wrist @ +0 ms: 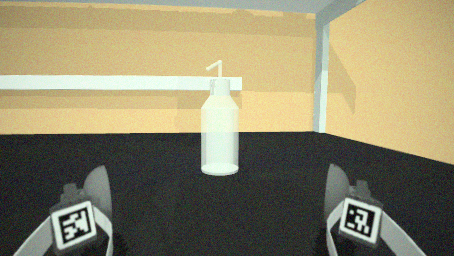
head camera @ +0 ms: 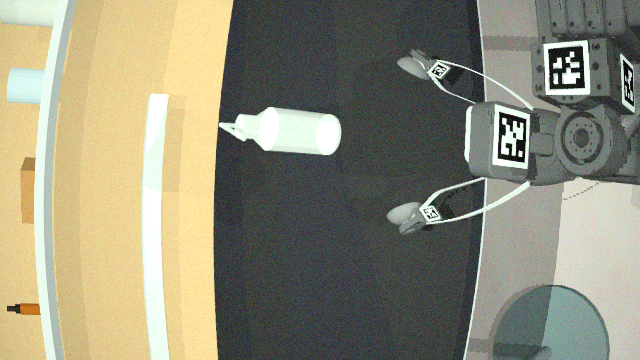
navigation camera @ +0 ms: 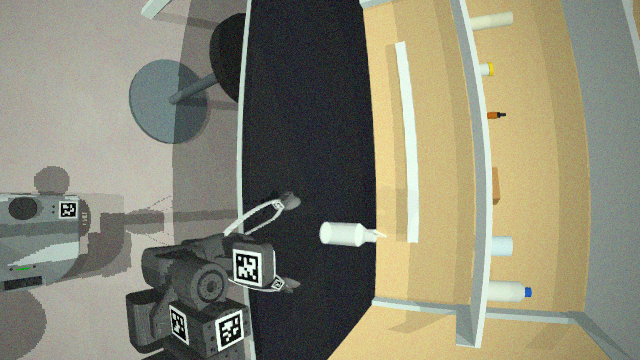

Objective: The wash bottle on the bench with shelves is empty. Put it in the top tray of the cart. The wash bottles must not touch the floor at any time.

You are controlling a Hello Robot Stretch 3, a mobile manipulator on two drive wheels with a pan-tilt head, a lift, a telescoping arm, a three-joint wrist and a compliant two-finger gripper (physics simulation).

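Frame: origin at the robot's base, x left, y back, z up, level; centimetres.
Seen in the pictures: gripper, between the fingertips: (head camera: pixel 400 138) (navigation camera: pixel 295 242); robot's base, origin of its link: (navigation camera: pixel 24 207).
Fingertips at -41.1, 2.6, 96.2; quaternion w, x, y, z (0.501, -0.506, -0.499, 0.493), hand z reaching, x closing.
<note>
Offsets run from my fingertips to a thing's middle, as dx, dy, dz. "spot": to the spot under its first point. Level surfaces: height alone.
A translucent white wash bottle @[-19.9, +0.4, +3.9] (head camera: pixel 300 131) (navigation camera: pixel 344 234) (wrist: pixel 220 132) with a bent spout stands upright on the black bench top @[dz -4.8] (head camera: pixel 310 260) (navigation camera: pixel 310 125) (wrist: pixel 150 200). My gripper (head camera: pixel 410 142) (navigation camera: pixel 290 243) (wrist: pixel 219 186) is open and empty, its fingers wide apart over the bench top. In the wrist view the bottle stands beyond the fingertips, roughly midway between them, and touches neither finger. The cart and its top tray do not show in these views.
A white rail @[spot: -64.3, -20.2, +12.2] (head camera: pixel 153 225) (navigation camera: pixel 411 150) (wrist: pixel 120 82) runs behind the bottle. A shelf edge @[spot: -39.6, -12.4, +39.0] (head camera: pixel 44 200) (navigation camera: pixel 482 175) lies beyond, with several items, including a blue-capped bottle @[-56.8, +25.8, +49.8] (navigation camera: pixel 507 291). A round stool base (head camera: pixel 552 325) (navigation camera: pixel 167 120) stands on the floor by the bench front.
</note>
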